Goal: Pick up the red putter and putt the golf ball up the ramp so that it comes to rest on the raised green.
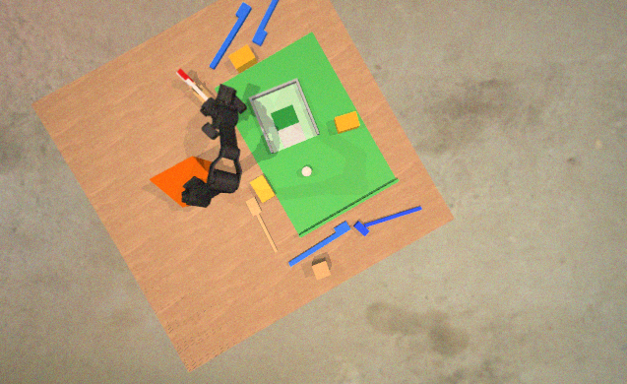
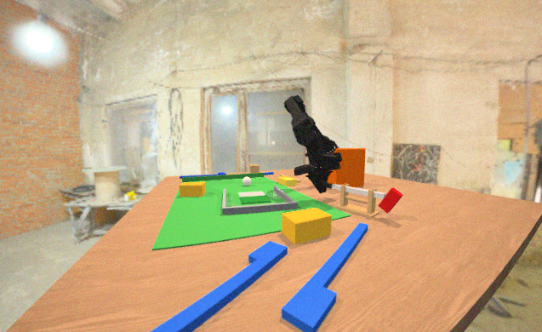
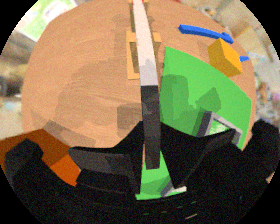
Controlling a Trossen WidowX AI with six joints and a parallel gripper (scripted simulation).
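Right now the wooden stick is 41 cm to the right of my gripper tip, 15 cm behind it and 3 cm below it. Round my gripper tip: putter: 11 cm to the left, 3 cm above, 2 cm behind; then grey-framed enclosure: 20 cm ahead, 11 cm to the right, 2 cm below; then wooden fence: 13 cm to the left, 2 cm behind.
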